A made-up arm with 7 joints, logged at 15 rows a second.
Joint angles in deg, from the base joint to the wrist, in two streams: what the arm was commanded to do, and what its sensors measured. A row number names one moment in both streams.
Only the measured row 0 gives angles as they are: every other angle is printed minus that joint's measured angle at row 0.
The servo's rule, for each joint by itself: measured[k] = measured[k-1] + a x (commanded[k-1-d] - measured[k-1]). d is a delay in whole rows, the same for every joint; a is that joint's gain. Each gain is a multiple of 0.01, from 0.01 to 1. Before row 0 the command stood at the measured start. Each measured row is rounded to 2 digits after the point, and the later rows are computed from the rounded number. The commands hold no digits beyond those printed.
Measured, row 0:
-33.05, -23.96, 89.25, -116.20, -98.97, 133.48, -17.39
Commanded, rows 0 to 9:
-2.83, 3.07, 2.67, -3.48, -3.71, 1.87, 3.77
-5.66, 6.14, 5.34, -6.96, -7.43, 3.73, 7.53
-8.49, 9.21, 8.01, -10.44, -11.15, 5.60, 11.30
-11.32, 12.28, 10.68, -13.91, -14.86, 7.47, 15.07
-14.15, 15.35, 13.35, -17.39, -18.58, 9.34, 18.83
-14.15, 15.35, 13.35, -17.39, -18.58, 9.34, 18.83
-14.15, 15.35, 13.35, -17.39, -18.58, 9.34, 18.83
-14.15, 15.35, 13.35, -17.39, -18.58, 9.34, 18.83
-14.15, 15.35, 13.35, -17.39, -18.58, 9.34, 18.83
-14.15, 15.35, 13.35, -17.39, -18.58, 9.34, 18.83
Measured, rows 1 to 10:
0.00, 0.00, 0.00, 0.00, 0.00, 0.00, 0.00
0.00, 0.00, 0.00, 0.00, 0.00, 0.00, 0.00
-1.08, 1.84, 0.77, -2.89, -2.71, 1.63, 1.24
-2.82, 4.42, 2.10, -6.27, -6.16, 3.46, 3.32
-4.97, 7.29, 3.81, -9.73, -9.80, 5.32, 5.95
-7.38, 10.28, 5.80, -13.20, -13.49, 7.19, 8.96
-9.95, 13.32, 7.99, -16.68, -17.21, 9.06, 12.22
-11.55, 14.54, 9.54, -17.27, -18.21, 9.30, 14.40
-12.54, 15.03, 10.64, -17.37, -18.48, 9.33, 15.86
-13.15, 15.22, 11.43, -17.39, -18.55, 9.34, 16.84
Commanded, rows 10 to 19:
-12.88, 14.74, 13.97, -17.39, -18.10, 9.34, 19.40
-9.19, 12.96, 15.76, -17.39, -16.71, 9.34, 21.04
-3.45, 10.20, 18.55, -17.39, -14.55, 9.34, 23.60
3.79, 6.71, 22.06, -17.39, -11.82, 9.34, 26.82
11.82, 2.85, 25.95, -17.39, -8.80, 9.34, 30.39
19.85, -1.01, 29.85, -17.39, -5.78, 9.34, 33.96
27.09, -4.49, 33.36, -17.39, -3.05, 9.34, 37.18
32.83, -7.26, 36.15, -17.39, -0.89, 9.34, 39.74
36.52, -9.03, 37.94, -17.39, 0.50, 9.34, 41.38
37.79, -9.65, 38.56, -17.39, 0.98, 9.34, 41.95
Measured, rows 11 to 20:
-13.53, 15.30, 11.99, -17.39, -18.57, 9.34, 17.50
-13.77, 15.33, 12.38, -17.39, -18.58, 9.34, 17.94
-13.43, 14.98, 12.84, -17.39, -18.23, 9.34, 18.42
-11.82, 13.77, 13.69, -17.39, -17.12, 9.34, 19.28
-8.64, 11.63, 15.10, -17.39, -15.24, 9.34, 20.71
-3.92, 8.68, 17.12, -17.39, -12.74, 9.34, 22.73
2.06, 5.18, 19.68, -17.39, -9.86, 9.34, 25.26
8.82, 1.47, 22.63, -17.39, -6.88, 9.34, 28.13
15.76, -2.11, 25.74, -17.39, -4.08, 9.34, 31.12
22.25, -5.20, 28.76, -17.39, -1.75, 9.34, 33.96

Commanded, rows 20 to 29:
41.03, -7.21, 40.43, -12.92, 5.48, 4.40, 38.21
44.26, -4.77, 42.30, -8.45, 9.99, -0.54, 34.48
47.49, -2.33, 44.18, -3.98, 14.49, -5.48, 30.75
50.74, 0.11, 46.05, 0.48, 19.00, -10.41, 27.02
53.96, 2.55, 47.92, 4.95, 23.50, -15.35, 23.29
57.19, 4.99, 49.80, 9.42, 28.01, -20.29, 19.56
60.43, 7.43, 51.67, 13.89, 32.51, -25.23, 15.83
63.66, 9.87, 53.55, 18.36, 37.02, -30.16, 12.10
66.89, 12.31, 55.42, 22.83, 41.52, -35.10, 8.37
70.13, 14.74, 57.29, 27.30, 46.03, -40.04, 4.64
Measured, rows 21 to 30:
27.67, -7.50, 31.42, -17.39, -0.11, 9.34, 36.41
31.52, -8.79, 33.49, -17.39, 0.69, 9.34, 38.24
35.13, -7.84, 35.50, -13.68, 4.19, 5.04, 38.23
38.60, -6.00, 37.47, -9.34, 8.42, 0.19, 36.99
41.98, -3.80, 39.42, -4.89, 12.85, -4.74, 34.93
45.31, -1.45, 41.34, -0.43, 17.34, -9.67, 32.32
48.60, 0.95, 43.25, 4.04, 21.84, -14.61, 29.34
51.86, 3.37, 45.15, 8.51, 26.34, -19.55, 26.11
55.12, 5.81, 47.04, 12.98, 30.84, -24.49, 22.72
58.37, 8.25, 48.93, 17.45, 35.35, -29.42, 19.22

